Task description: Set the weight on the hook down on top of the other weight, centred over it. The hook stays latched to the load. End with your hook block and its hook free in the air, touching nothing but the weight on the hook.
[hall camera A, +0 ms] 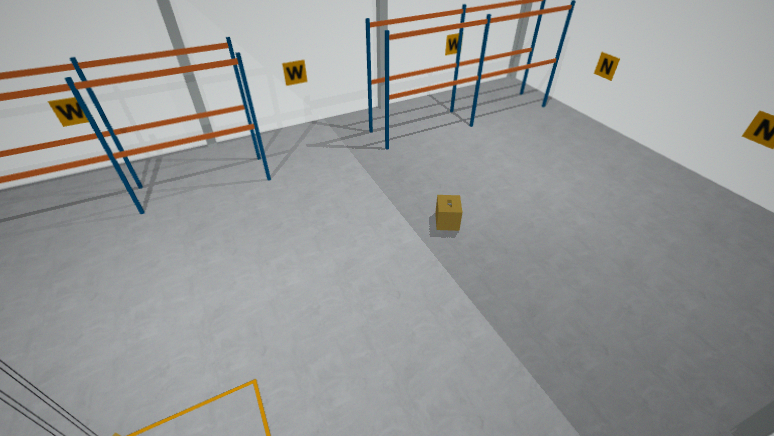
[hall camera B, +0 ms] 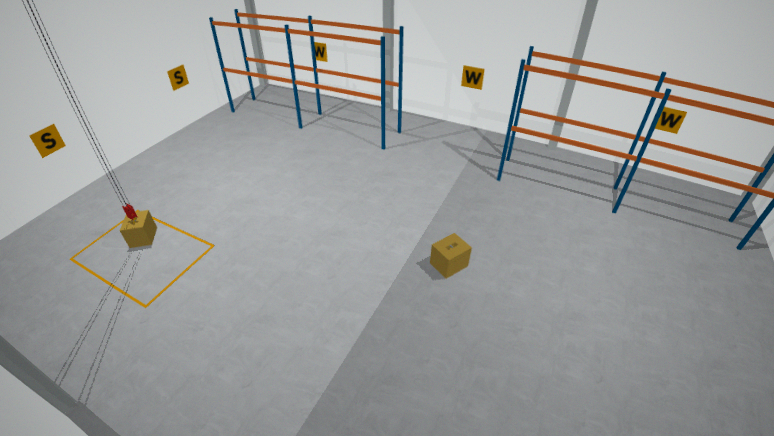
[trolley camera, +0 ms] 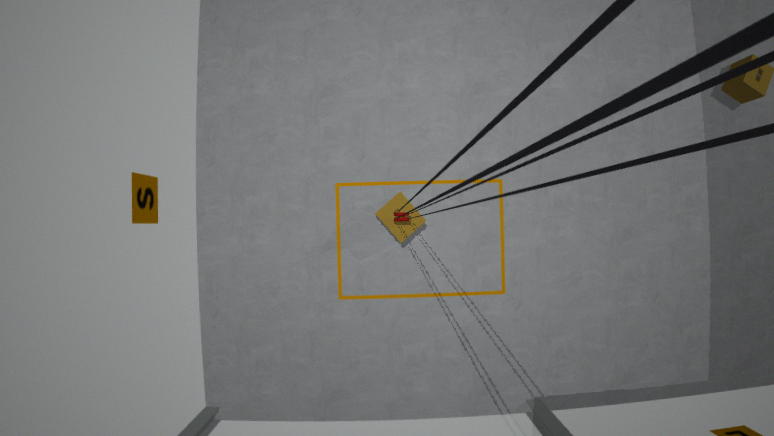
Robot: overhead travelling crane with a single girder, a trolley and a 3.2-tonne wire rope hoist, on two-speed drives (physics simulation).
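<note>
The weight on the hook, a yellow block (hall camera B: pixel 138 231) (trolley camera: pixel 389 215), is inside the yellow floor outline in hall camera B and the trolley camera. Its shadow lies close against its base; whether it touches the floor I cannot tell. My red hook block with its hook (hall camera B: pixel 130 213) (trolley camera: pixel 401 217) is at the top of this weight, latched to it; the latch itself is too small to make out. The other weight, a similar yellow block (hall camera A: pixel 449 213) (hall camera B: pixel 450 256) (trolley camera: pixel 745 81), stands upright on the floor, well apart from the first. My hook block does not show in hall camera A.
The yellow outline (hall camera A: pixel 192 407) (hall camera B: pixel 180 276) (trolley camera: pixel 502 238) is a marked rectangle on the floor. Blue and orange racks (hall camera A: pixel 387 89) (hall camera B: pixel 383 92) stand along the W wall. The ropes (hall camera B: pixel 81 116) (trolley camera: pixel 541 129) slant down to the hook block.
</note>
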